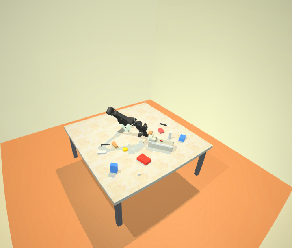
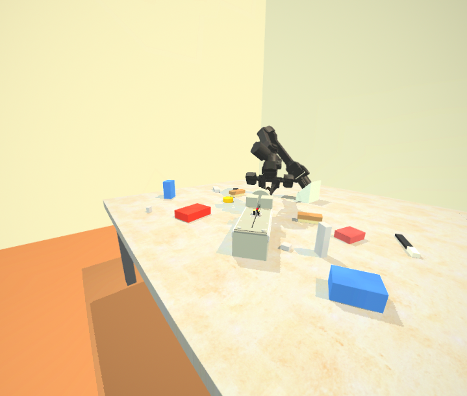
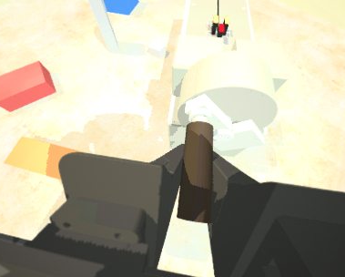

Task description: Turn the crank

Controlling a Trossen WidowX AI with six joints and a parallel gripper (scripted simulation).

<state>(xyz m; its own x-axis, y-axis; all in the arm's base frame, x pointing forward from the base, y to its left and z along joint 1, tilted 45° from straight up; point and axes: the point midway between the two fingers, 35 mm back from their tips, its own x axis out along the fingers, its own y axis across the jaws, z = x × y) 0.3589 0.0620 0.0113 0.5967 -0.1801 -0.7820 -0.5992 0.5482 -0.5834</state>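
Now: the crank 10 mm to the right of my gripper tip and 20 mm above it. Also, from my gripper tip: brown crank handle (10 mm behind, 10 mm to the right, 30 mm above); then red pointer (130 mm ahead, 80 mm to the left); then yellow disc (20 mm behind, 270 mm to the right, 80 mm below).
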